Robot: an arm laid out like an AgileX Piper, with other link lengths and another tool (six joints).
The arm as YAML. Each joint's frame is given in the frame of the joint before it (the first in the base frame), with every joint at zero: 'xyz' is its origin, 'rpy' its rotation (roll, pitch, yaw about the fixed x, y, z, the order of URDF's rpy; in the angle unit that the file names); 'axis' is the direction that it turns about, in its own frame. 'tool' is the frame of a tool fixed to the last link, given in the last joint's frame.
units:
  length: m
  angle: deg
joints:
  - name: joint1
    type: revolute
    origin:
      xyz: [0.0, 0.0, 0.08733]
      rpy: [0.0, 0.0, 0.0]
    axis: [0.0, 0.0, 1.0]
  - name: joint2
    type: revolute
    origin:
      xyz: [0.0, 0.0, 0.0]
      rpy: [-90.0, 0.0, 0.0]
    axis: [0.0, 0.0, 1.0]
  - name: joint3
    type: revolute
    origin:
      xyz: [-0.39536, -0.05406, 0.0]
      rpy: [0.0, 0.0, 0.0]
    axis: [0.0, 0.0, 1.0]
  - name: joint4
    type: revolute
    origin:
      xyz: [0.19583, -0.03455, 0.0]
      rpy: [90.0, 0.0, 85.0]
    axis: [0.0, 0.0, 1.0]
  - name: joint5
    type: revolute
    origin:
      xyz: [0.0, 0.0, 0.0]
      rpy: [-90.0, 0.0, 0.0]
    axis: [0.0, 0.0, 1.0]
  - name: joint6
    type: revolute
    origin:
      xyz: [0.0, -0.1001, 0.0]
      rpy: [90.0, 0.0, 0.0]
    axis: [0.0, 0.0, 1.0]
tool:
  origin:
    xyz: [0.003, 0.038, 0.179]
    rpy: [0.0, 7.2, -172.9]
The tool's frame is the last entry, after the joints.
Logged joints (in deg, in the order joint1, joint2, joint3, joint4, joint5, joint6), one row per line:
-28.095, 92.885, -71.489, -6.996, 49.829, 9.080
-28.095, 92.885, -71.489, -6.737, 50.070, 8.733
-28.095, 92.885, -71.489, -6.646, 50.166, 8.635
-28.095, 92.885, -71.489, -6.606, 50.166, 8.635
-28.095, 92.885, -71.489, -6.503, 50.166, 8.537
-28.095, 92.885, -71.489, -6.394, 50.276, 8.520
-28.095, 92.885, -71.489, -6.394, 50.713, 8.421
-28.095, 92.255, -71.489, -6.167, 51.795, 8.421
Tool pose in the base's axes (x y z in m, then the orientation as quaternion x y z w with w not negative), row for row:
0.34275, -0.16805, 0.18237, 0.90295, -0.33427, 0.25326, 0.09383
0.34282, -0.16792, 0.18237, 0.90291, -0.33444, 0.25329, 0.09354
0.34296, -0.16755, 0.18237, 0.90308, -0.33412, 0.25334, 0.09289
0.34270, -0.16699, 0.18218, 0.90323, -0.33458, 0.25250, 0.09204
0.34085, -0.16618, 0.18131, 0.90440, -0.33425, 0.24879, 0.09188
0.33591, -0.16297, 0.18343, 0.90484, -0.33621, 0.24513, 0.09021
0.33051, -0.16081, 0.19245, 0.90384, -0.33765, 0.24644, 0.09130
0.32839, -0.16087, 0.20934, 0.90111, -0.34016, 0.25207, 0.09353
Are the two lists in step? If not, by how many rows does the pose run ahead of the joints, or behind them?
The pose runs 2 rows ahead of the joints: the pose in row i belongs to the joints in row i + 2.
